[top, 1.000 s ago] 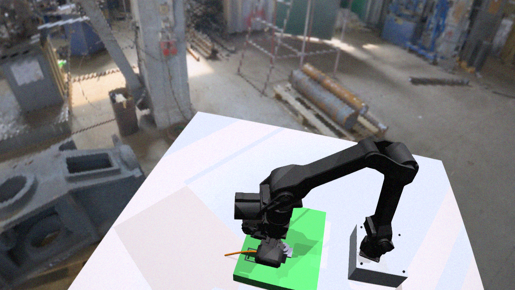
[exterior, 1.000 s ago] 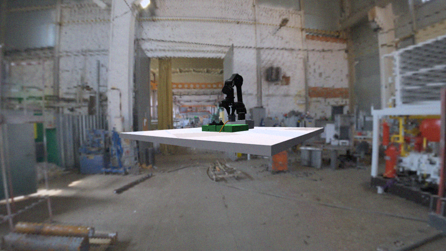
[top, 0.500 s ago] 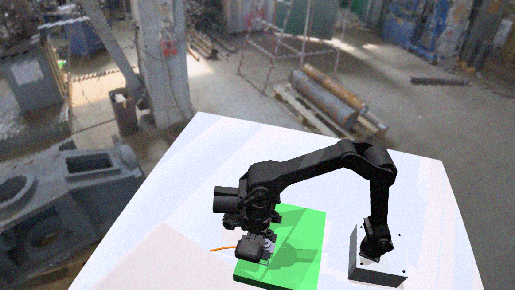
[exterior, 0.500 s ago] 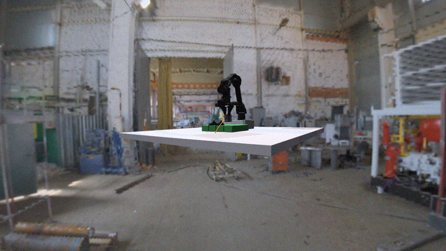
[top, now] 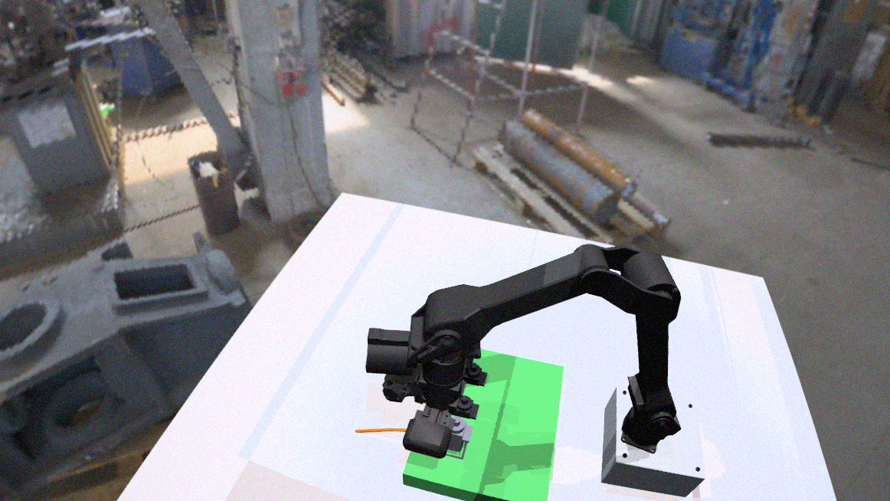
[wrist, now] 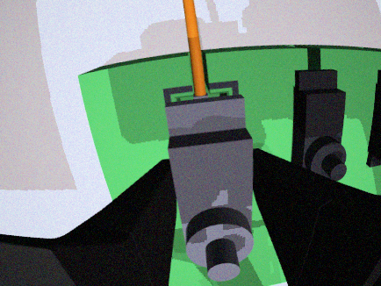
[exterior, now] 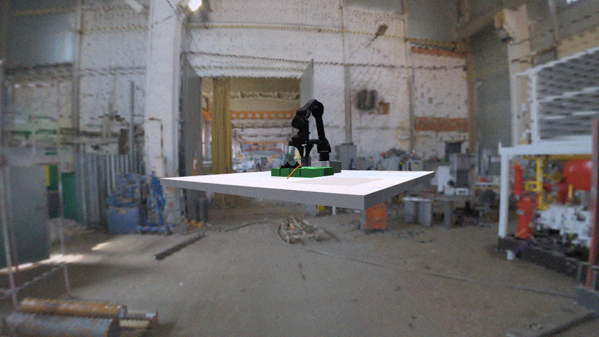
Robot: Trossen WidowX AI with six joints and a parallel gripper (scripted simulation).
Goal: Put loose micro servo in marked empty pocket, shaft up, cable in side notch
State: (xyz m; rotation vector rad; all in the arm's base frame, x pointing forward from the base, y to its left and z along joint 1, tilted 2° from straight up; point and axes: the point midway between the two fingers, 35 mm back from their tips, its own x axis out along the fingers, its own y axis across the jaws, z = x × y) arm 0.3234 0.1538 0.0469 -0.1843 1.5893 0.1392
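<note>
Now: gripper tip 10 cm past the green deck, 10 cm to the left of it and 8 cm above it.
</note>
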